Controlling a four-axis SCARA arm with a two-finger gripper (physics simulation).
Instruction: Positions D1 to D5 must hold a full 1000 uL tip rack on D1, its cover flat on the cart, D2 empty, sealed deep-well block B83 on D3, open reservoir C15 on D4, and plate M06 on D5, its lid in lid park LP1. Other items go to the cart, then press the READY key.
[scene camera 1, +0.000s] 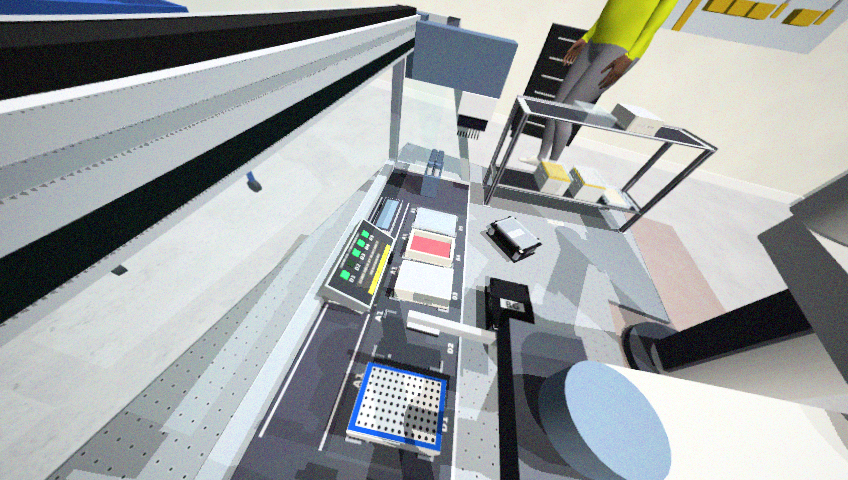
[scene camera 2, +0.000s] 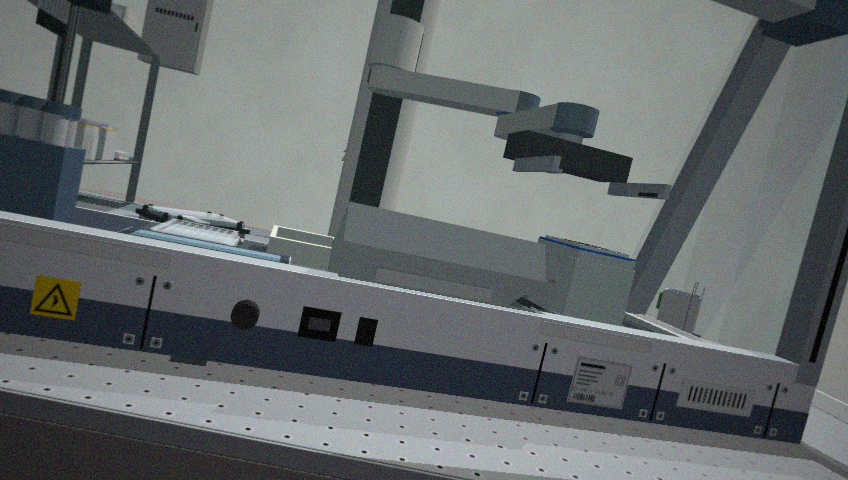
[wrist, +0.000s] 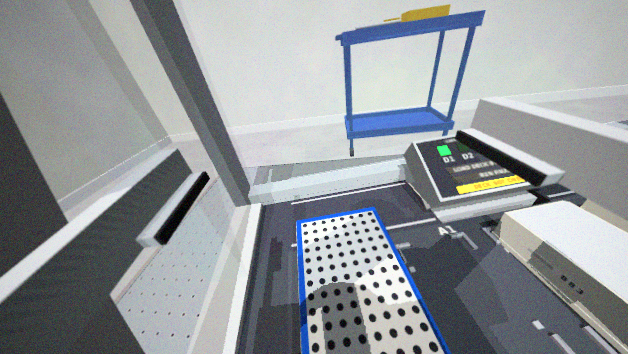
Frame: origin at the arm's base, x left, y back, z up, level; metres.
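Seen in the pictures: gripper, fingertip midpoint: (scene camera 1: 389, 386) (scene camera 2: 613, 178) (wrist: 329, 140); arm's base at its link origin: (scene camera 1: 677, 373).
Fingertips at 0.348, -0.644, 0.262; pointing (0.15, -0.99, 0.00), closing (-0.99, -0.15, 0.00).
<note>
Pixels of each thing's top centre, then the offset from my fingertips to it, as dx, dy, dz. "pt": a spot on its surface instead.
- white tip rack with a blue rim, top centre: (wrist: 351, 269) (scene camera 2: 585, 244) (scene camera 1: 401, 402) -0.008, +0.020, -0.095
- white block at its top centre: (wrist: 606, 247) (scene camera 1: 426, 277) -0.252, -0.022, -0.145
- open reservoir with red content, top centre: (scene camera 2: 306, 237) (scene camera 1: 431, 243) -0.374, -0.047, -0.161
- pale plate at its top centre: (scene camera 1: 436, 219) -0.496, -0.069, -0.178
- black lid park at a spot on its surface: (scene camera 1: 523, 248) pt -0.521, +0.213, -0.192
- panel at a spot on its surface: (wrist: 472, 167) (scene camera 1: 364, 272) pt -0.196, -0.147, -0.130
- metal cart at a spot on its surface: (scene camera 1: 667, 191) pt -0.886, +0.623, -0.047
- flat clear piece at its top centre: (scene camera 1: 594, 109) -0.885, +0.268, +0.126
- white box at its top centre: (scene camera 1: 640, 111) -0.914, +0.394, +0.143
A white tip rack with a blue rim (scene camera 1: 397, 410) (scene camera 2: 595, 282) (wrist: 345, 265) stands on D1, its top full of dark round spots. D2 (scene camera 1: 410, 347) holds no labware. A white block (scene camera 1: 423, 282) (wrist: 580, 245) is on D3, an open reservoir with red content (scene camera 1: 430, 245) on D4, and a pale plate (scene camera 1: 435, 221) on D5. A pale sheet lies on the black lid park (scene camera 1: 523, 248). My gripper (scene camera 2: 589, 178) (wrist: 329, 140) is open and empty, high above the D1 side of the deck. The panel (scene camera 1: 360, 264) (wrist: 472, 167) has a dark D2 lamp; D1's is green. Its key is unclear.
A black RG stand (scene camera 1: 510, 303) is beside the deck. The metal cart (scene camera 1: 667, 191) carries a flat clear piece (scene camera 1: 595, 111), a white box (scene camera 1: 636, 118) and yellow-topped boxes. A tube rack (scene camera 2: 41, 178) stands at the deck's far end. A frame post (wrist: 200, 120) rises near the gripper.
</note>
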